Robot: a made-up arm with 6 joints. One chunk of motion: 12 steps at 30 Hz.
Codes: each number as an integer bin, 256 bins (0 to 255) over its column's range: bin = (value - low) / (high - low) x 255, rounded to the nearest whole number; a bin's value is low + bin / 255 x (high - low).
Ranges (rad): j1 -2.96..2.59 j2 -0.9..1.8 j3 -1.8..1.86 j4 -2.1..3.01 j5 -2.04..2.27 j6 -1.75..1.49
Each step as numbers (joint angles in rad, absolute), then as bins.
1 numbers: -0.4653 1.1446 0.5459 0.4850 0.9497 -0.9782
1 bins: 115 193 163 129 177 61
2 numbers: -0.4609 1.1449 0.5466 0.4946 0.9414 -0.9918
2 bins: 115 193 163 129 176 60
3 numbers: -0.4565 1.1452 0.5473 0.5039 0.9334 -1.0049
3 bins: 115 193 164 130 176 59
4 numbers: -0.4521 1.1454 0.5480 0.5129 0.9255 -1.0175
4 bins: 115 193 164 130 175 58
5 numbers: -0.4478 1.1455 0.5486 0.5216 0.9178 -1.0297
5 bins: 115 193 164 131 175 57
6 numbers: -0.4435 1.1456 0.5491 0.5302 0.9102 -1.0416
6 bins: 116 193 164 131 175 56
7 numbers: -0.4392 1.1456 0.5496 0.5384 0.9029 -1.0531
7 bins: 116 193 164 132 174 55
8 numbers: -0.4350 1.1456 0.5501 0.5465 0.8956 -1.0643
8 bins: 116 193 164 132 174 54
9 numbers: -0.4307 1.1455 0.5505 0.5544 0.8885 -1.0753
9 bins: 116 193 164 132 173 53
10 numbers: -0.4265 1.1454 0.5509 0.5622 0.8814 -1.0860
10 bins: 116 193 164 133 173 52
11 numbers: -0.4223 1.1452 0.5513 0.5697 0.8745 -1.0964
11 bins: 117 193 164 133 172 51
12 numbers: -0.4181 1.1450 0.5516 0.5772 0.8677 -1.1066
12 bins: 117 193 164 134 172 51
